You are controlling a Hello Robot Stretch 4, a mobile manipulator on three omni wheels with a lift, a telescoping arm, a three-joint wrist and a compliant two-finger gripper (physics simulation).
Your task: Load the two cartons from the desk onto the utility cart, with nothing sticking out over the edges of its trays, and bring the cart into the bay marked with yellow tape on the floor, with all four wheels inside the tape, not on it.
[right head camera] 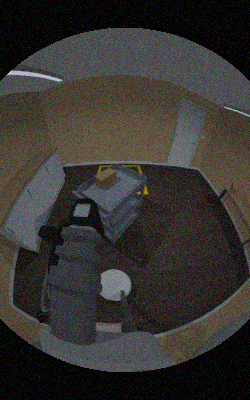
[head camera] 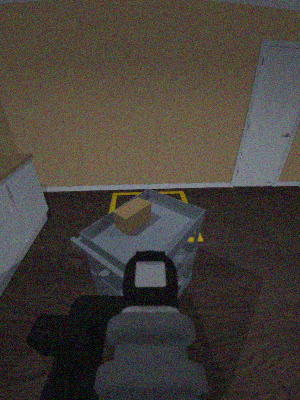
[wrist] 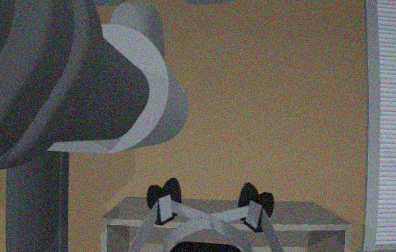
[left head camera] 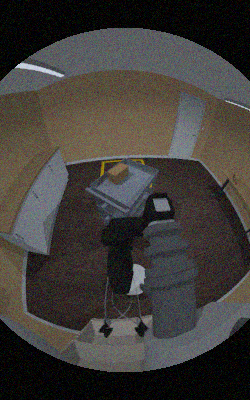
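Where they show: gripper, between the fingertips: [wrist: 210, 195] [left head camera: 123, 336]; robot's base, origin of its link: [right head camera: 113, 284].
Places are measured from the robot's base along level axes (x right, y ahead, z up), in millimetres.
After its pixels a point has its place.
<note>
A brown carton [head camera: 132, 217] {x -95, y 938, z 868 mm} [left head camera: 118, 173] {x -93, y 941, z 875 mm} [right head camera: 106, 178] {x -79, y 957, z 862 mm} lies on the top tray of the grey utility cart [head camera: 172, 235] {x 133, y 900, z 766 mm} [left head camera: 130, 187] {x 20, y 850, z 766 mm} [right head camera: 117, 192] {x 36, y 857, z 766 mm}, near its left side and inside the rim. The cart stands askew in front of the yellow tape bay [head camera: 113, 200] {x -543, y 2503, z -27 mm} [left head camera: 103, 167] {x -499, y 2402, z -29 mm} [right head camera: 145, 191] {x 578, y 1698, z -20 mm} and hides part of it; its wheels are hidden. A desk [left head camera: 220, 187] is at the far right; a small faint shape stands on it, and I cannot tell if it is a carton. My gripper [left head camera: 123, 329] {x -88, y -90, z 1246 mm} [wrist: 210, 195] {x -88, y -90, z 1246 mm} is open and empty, pointing away from the cart.
A pale shelf unit [left head camera: 110, 357] [wrist: 300, 227] {x -375, y -623, z 1022 mm} is close beyond my fingers. A white cabinet [head camera: 20, 215] {x -1293, y 1534, z 419 mm} [left head camera: 42, 205] {x -1264, y 889, z 465 mm} [right head camera: 35, 197] {x -1268, y 963, z 535 mm} stands left of the cart. A white door [head camera: 267, 115] {x 1729, y 2940, z 1168 mm} is in the wall right of the bay. My arm blocks part of the head views.
</note>
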